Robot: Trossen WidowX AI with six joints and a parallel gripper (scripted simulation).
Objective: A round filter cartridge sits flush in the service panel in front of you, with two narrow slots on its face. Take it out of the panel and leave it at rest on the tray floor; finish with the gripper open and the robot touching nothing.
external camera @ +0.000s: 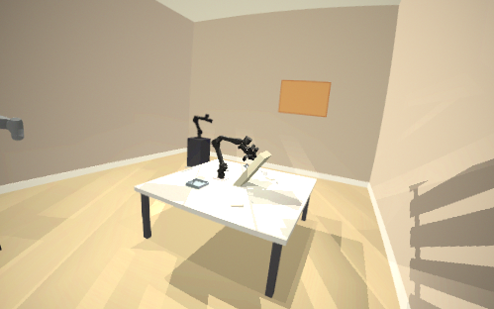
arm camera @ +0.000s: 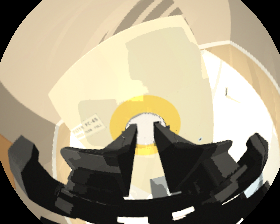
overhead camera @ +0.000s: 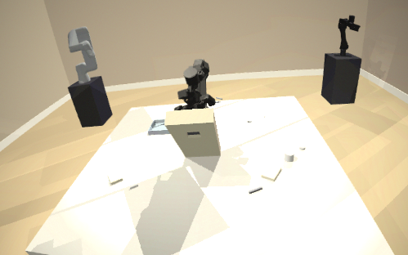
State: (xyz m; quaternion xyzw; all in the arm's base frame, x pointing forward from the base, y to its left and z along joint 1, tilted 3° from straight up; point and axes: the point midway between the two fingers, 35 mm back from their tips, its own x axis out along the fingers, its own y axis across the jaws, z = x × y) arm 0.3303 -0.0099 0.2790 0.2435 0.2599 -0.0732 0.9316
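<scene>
Now: the beige service panel 40 mm behind my gripper tip and 80 mm below it. Also, from my gripper tip: round filter cartridge 10 mm ahead, 10 mm below; blue-grey tray 440 mm behind, 280 mm to the right, 240 mm below.
</scene>
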